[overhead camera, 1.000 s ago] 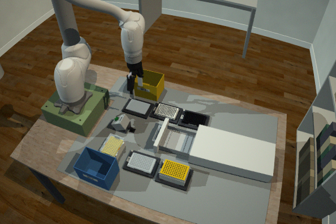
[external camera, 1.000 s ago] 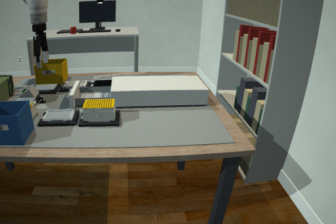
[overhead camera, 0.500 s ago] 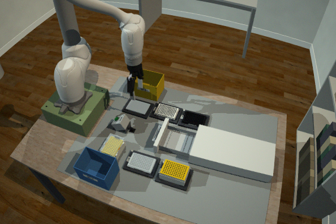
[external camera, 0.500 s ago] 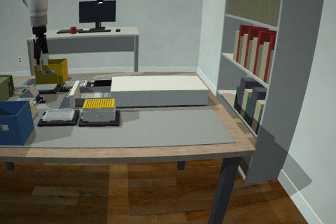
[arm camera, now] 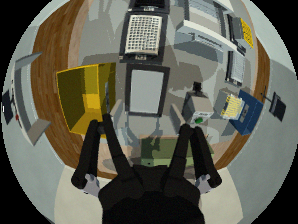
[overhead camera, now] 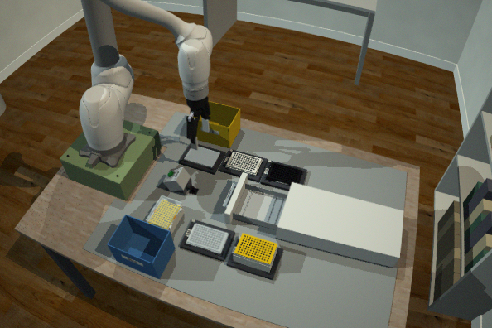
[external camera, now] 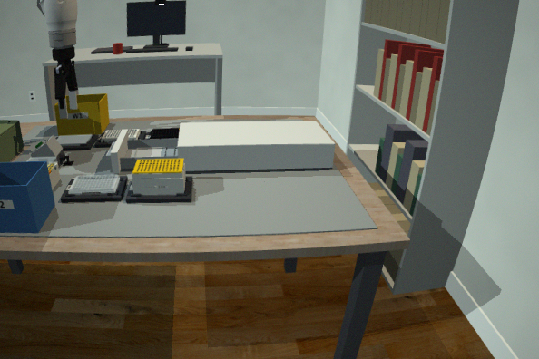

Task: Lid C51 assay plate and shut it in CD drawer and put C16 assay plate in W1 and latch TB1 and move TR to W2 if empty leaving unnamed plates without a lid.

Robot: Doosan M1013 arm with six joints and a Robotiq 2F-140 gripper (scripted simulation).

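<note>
Now: the grey plate lid 120 mm below my hand. The rest, counted from my hand: lid park (130 mm below); then yellow bin W1 (160 mm to the left, 100 mm below); then green key DONE (60 mm behind, 160 mm to the right, 70 mm below).
</note>
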